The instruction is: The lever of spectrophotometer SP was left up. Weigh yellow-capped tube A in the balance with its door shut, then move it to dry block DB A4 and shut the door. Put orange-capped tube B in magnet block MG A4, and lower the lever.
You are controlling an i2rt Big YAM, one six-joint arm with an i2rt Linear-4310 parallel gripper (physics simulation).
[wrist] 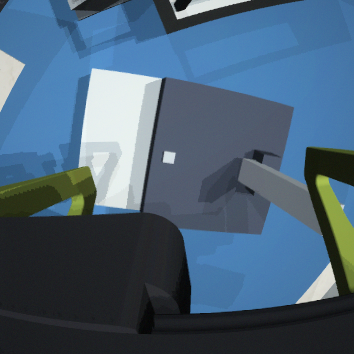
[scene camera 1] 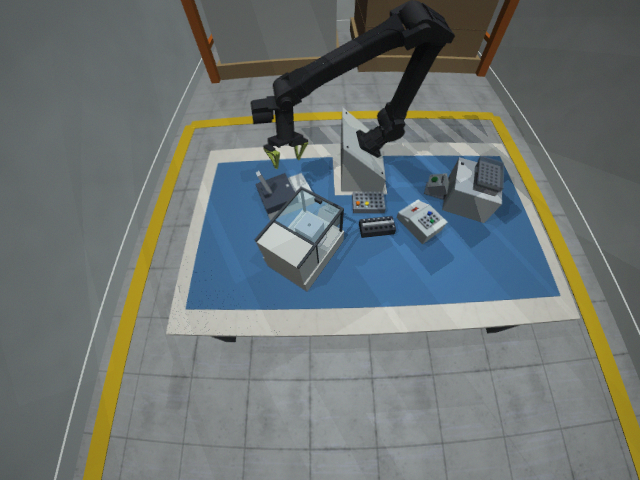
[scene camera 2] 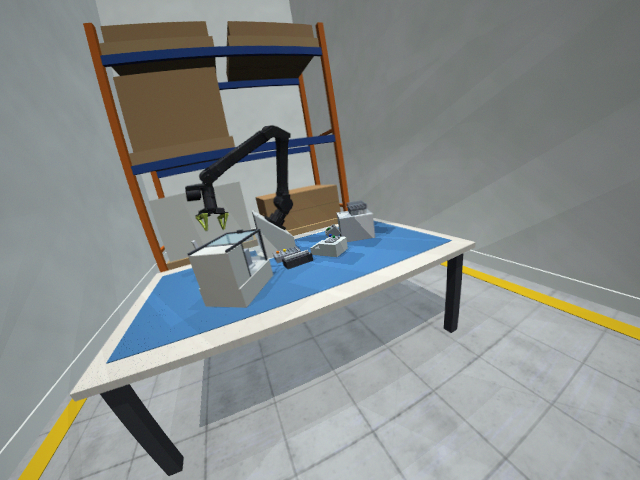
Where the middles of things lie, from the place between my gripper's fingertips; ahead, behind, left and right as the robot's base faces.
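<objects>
My hand's 11 cm above the glass-box balance (scene camera 1: 301,261), 24 cm short of it and 2 cm to the right of it. Going by their middles, that balance is the nearest to my hand of the things named here. There's a grey block device (scene camera 1: 475,189) too, and counting from my hand it's 12 cm below, 10 cm ahead and 72 cm to the left.
</objects>
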